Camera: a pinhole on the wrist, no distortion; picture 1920 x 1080 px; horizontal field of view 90.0 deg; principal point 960.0 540.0 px. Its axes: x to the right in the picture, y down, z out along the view. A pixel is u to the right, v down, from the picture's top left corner.
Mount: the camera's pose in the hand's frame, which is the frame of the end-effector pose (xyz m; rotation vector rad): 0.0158 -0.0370 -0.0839 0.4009 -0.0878 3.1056
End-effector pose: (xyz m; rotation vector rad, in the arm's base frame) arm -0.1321 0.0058 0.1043 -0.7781 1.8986 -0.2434
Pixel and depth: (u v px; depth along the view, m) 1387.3 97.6 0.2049
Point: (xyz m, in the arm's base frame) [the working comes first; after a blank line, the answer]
In the camera's frame: 0.0912 -0.0944 0.2049

-0.0214 0.0771 0.0312
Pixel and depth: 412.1 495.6 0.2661
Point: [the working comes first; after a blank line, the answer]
In the camera's frame: -0.1519 -0.0123 0.2661

-0.0590 -0.1433 -0.1086
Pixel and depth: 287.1 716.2 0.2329
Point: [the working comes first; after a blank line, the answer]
In the camera's frame: -0.1632 0.0427 0.2329

-0.0710 -0.1918 -0.0666
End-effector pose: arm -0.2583 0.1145 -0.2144 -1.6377 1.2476 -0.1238
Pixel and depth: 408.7 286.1 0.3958
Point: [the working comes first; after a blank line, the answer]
In the camera's frame: -0.2273 -0.1047 0.3958

0.0151 0.0201 -0.5194
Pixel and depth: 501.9 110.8 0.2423
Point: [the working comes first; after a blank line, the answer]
In the camera's frame: -0.1156 -0.1083 0.2423

-0.1323 0.0552 -0.4050
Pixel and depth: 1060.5 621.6 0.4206
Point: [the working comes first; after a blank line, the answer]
In the camera's frame: 0.0440 0.0358 0.4206

0.0410 0.2622 -0.3332
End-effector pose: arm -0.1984 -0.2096 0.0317 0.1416 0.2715 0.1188
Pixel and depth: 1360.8 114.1 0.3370
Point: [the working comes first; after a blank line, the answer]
In the camera's frame: 0.1407 -0.1495 0.3370

-0.1601 -0.1573 0.3267
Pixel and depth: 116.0 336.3 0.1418
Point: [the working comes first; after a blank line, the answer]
In the camera's frame: -0.1247 -0.0301 0.1418

-0.0253 -0.2039 0.0066
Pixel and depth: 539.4 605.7 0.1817
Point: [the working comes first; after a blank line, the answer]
In the camera's frame: -0.0796 0.0124 0.1817

-0.0405 -0.2583 0.0540
